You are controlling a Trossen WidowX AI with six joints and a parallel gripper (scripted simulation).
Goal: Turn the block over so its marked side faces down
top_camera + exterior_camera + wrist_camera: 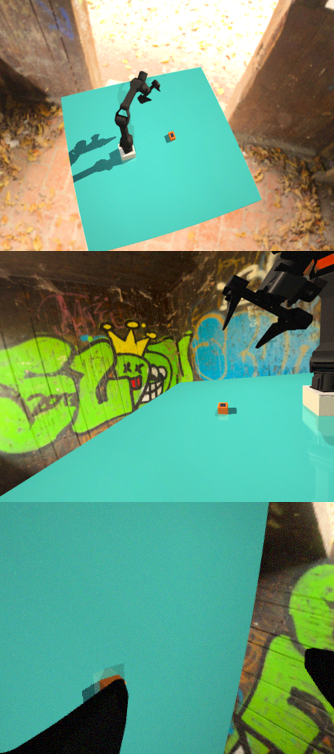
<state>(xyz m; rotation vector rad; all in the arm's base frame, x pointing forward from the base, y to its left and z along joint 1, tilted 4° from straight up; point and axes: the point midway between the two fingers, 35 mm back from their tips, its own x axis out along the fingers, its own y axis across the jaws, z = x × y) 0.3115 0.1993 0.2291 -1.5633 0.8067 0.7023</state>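
Now: the orange block 270 mm below my gripper tip, 220 mm to the right of it and 40 mm ahead of it.
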